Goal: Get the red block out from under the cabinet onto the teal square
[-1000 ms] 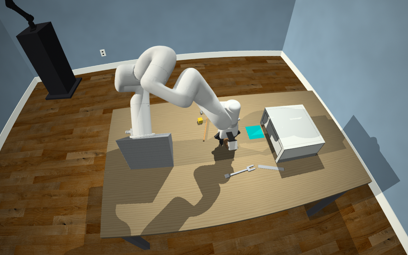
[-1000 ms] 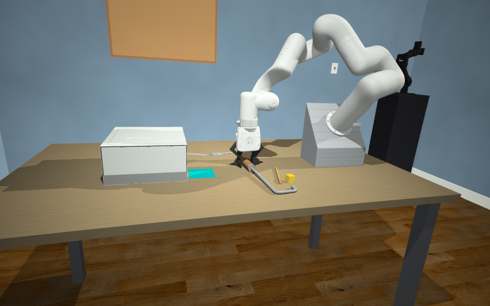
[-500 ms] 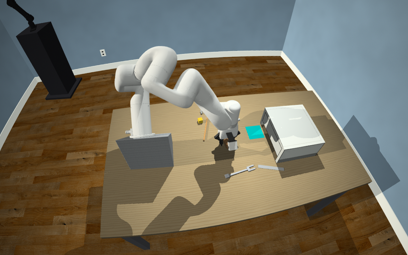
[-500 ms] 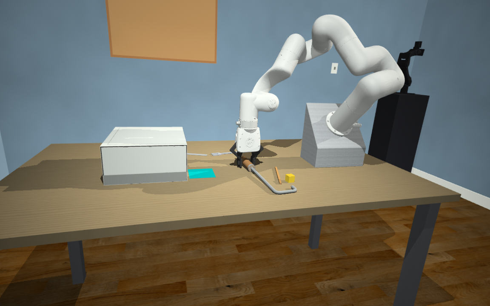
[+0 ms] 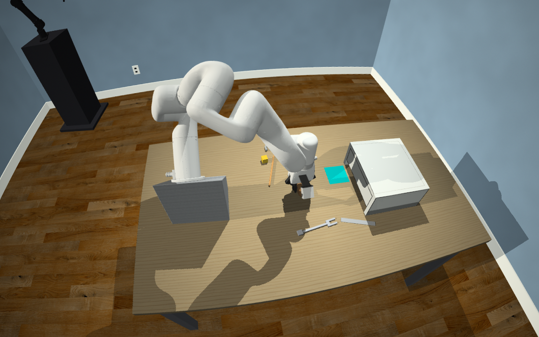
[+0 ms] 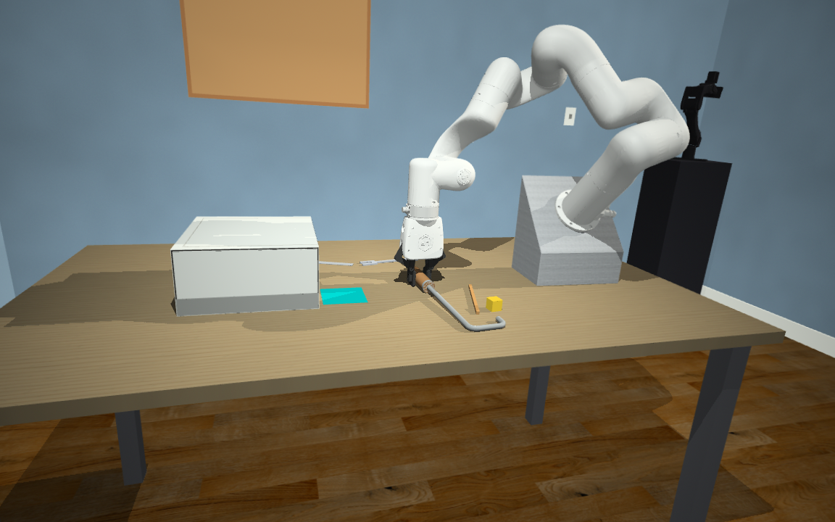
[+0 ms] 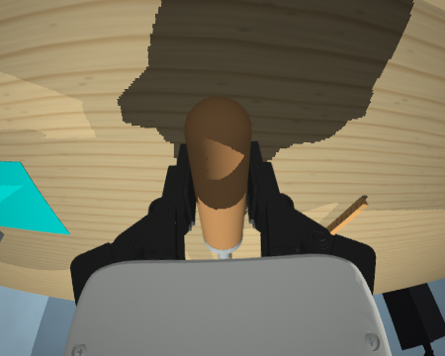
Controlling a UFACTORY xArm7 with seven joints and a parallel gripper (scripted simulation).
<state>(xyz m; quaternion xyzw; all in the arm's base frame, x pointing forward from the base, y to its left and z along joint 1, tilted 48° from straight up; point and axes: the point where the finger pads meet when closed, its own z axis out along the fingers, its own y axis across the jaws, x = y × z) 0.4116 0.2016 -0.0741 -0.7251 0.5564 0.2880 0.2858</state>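
My gripper is now 5 cm short of the grey forked tool, 19 cm to the left of it and 2 cm above it. Round my hand: hooked tool with wooden handle (7 cm behind, 11 cm to the left, 1 cm below); teal square (19 cm ahead, 8 cm to the left, 2 cm below); thin wooden stick (11 cm behind, 11 cm to the left, 2 cm below).
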